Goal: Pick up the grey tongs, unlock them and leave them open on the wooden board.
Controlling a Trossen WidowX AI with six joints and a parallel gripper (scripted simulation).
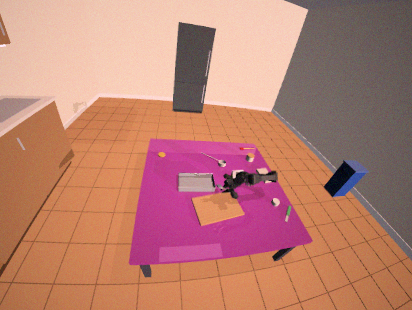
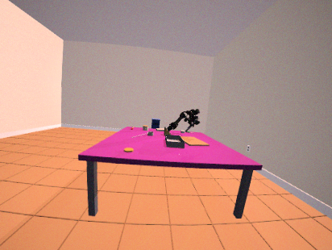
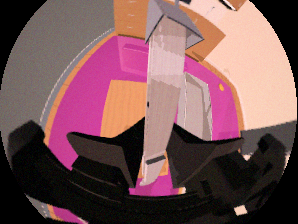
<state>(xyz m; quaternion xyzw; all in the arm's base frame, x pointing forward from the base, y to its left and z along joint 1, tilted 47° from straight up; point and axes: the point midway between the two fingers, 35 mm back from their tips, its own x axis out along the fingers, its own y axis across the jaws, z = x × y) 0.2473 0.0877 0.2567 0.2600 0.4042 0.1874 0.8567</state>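
My gripper tip is 160 mm above the wooden board, 20 mm to the right of it and 10 mm past it. From my gripper tip the other things lie so: white roll (530 mm behind, 150 mm below, 40 mm to the left); then grey roasting tin (230 mm to the right, 140 mm below, 130 mm ahead); then tan cup (550 mm to the right, 530 mm behind, 140 mm below).
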